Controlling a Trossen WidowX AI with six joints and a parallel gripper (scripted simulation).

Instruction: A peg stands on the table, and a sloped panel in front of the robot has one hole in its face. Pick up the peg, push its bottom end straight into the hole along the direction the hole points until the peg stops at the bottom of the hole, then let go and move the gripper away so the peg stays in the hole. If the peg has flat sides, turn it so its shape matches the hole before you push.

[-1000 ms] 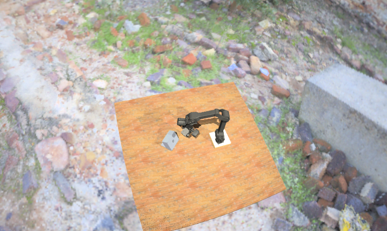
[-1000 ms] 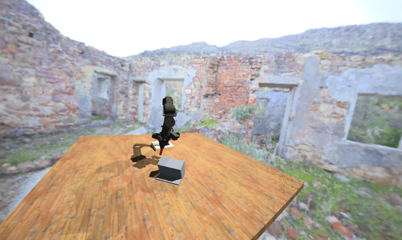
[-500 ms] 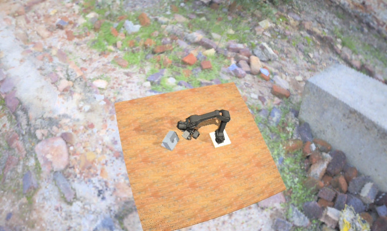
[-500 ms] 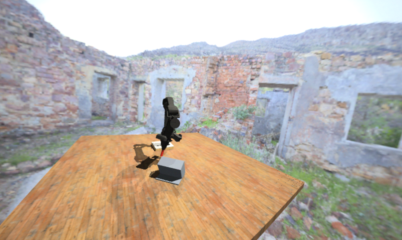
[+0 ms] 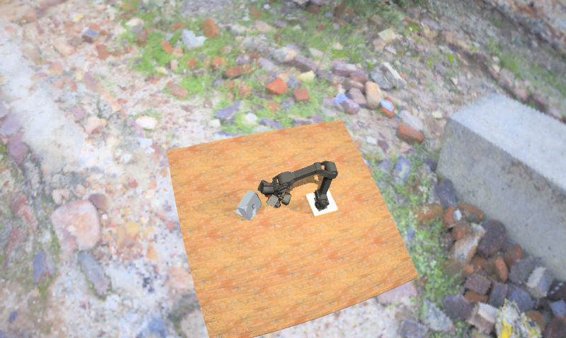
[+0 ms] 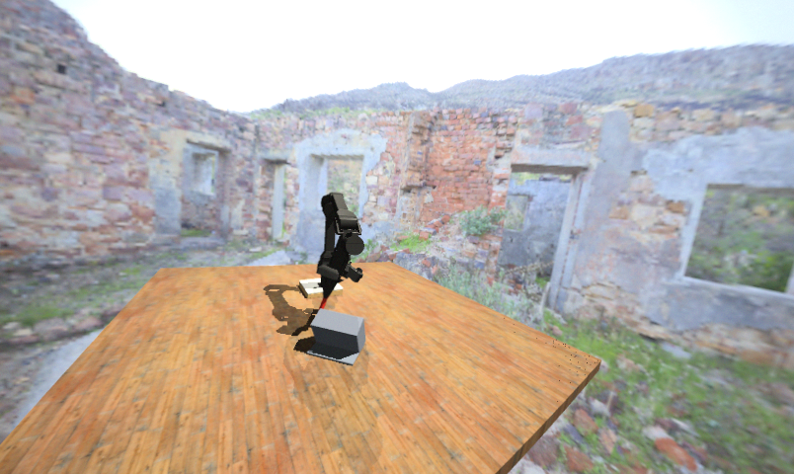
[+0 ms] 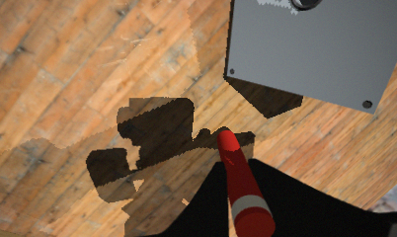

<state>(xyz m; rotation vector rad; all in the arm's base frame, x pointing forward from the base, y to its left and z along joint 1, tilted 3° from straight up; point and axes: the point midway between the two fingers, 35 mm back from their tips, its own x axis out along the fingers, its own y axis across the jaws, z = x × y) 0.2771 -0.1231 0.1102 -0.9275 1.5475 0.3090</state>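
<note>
Now: the grey sloped panel 120 mm ahead of my gripper tip, 50 mm below it and 10 mm to the right of it. The rest, counted from my gripper tip: round red peg 20 mm above, 10 mm to the left.
</note>
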